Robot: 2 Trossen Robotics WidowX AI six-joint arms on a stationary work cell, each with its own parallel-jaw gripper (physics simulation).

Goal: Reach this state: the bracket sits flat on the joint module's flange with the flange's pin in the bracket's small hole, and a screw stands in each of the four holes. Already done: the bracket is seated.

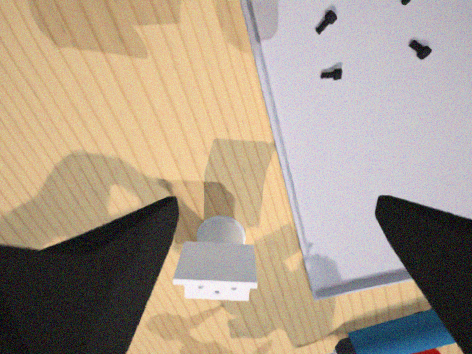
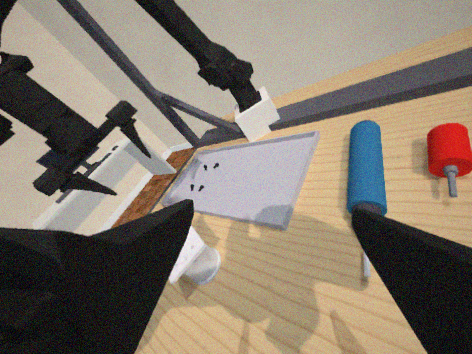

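Note:
The joint module, a pale round body, stands on the table with the bracket, a grey-white plate, against it. Small dark holes show on its white face; the pin is too small to tell. Several black screws lie loose in the shallow tray. My left gripper is open and empty, above the table; the module shows nearer its left finger. My right gripper is open and empty; its left finger partly hides the bracket.
A blue-handled screwdriver lies beyond the tray's near end, with a red cylinder on a grey stem beside it. A white block on a black jointed arm is at the tray's far edge. A dark frame rail runs behind.

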